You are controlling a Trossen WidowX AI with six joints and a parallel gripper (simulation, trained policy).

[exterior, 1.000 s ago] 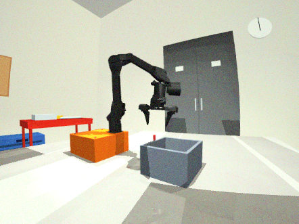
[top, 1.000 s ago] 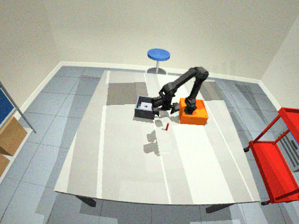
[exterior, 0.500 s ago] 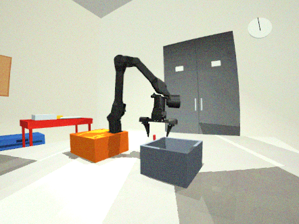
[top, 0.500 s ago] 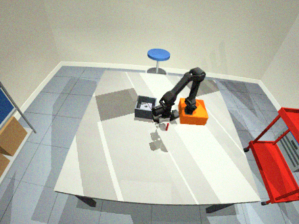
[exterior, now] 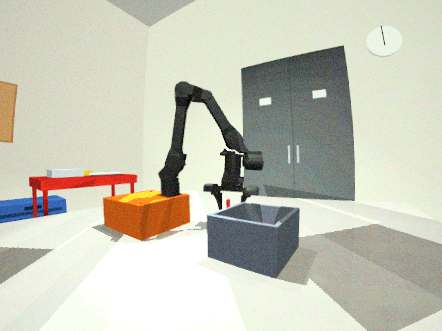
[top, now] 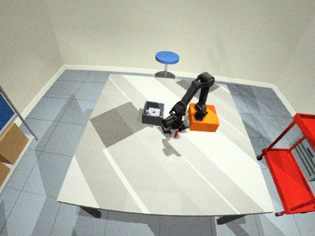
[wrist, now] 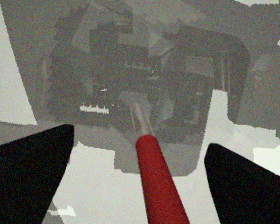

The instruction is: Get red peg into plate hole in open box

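The red peg is 10 mm to the left of my gripper tip, 10 mm behind it and 10 mm above it. From my gripper tip the other things lie so: plate: 170 mm ahead, 150 mm to the right, 10 mm above; grey box: 170 mm ahead, 150 mm to the right, 10 mm below.
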